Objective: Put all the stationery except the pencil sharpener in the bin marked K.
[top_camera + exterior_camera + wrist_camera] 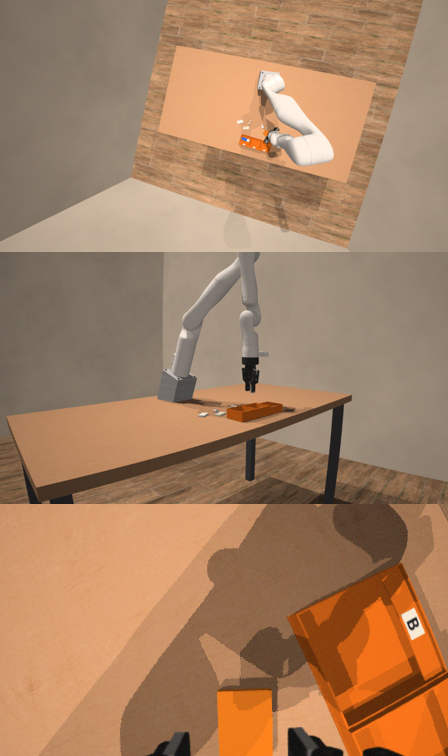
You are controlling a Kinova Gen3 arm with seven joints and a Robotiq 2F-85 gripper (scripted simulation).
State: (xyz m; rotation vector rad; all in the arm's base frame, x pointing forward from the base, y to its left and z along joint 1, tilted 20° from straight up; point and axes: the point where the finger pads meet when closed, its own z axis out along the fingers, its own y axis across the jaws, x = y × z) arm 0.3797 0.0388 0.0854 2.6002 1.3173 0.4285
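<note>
Right now the orange flat pad is 90 mm below my hand and 10 mm to the right of it. The rest, counted from my hand: tray 100 mm to the right, 80 mm ahead, 70 mm below; then pencil sharpener 80 mm below, 60 mm behind, 50 mm to the right; then small bolt 150 mm to the right, 80 mm below, 80 mm behind.
</note>
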